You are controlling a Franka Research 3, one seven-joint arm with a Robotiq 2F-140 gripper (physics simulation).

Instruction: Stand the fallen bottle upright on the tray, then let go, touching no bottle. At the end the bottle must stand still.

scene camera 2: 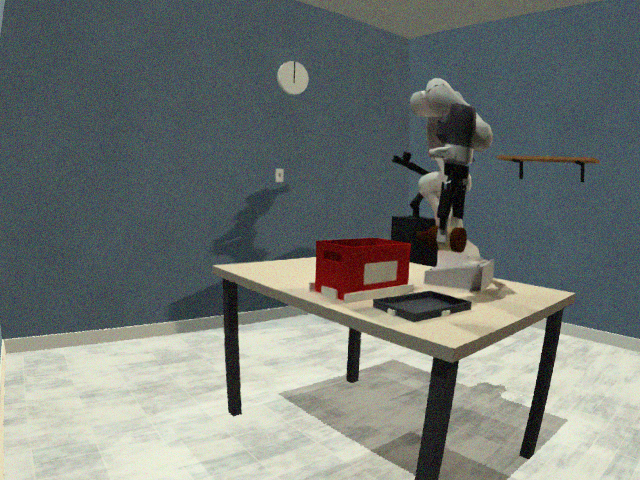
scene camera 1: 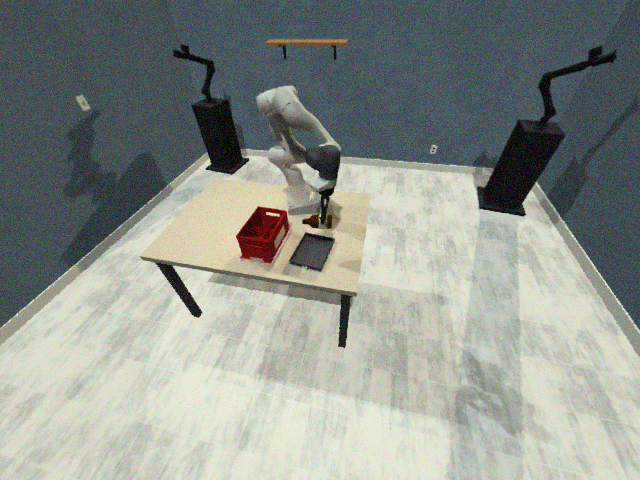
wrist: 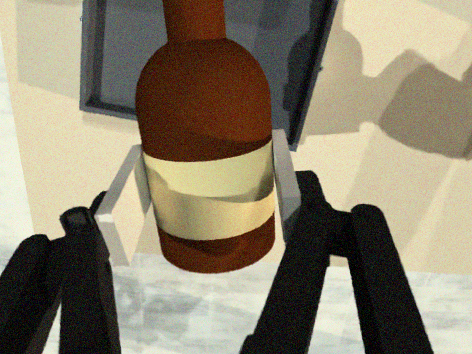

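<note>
The brown bottle (scene camera 1: pixel 311 221) (scene camera 2: pixel 458 240) (wrist: pixel 205 95) with a cream label is off the table, held roughly level on its side. In the scene camera 1 view its neck points left. My gripper (scene camera 1: pixel 324 221) (scene camera 2: pixel 449 231) (wrist: pixel 210 159) is shut on the bottle, with one pale pad on each side of its label. The dark tray (scene camera 1: pixel 312 251) (scene camera 2: pixel 429 303) (wrist: pixel 93 60) lies flat on the table. In the scene camera 2 view the bottle hangs higher than the tray and behind it. The tip of the neck is cut off in the wrist view.
A red crate (scene camera 1: pixel 253 250) (scene camera 2: pixel 336 268) stands on the table (scene camera 1: pixel 201 222) (scene camera 2: pixel 279 276), left of the tray. The arm's white base (scene camera 1: pixel 302 202) (scene camera 2: pixel 452 276) is behind the tray. Two black pedestals (scene camera 1: pixel 219 136) (scene camera 1: pixel 522 165) with small arms stand on the floor beyond the table.
</note>
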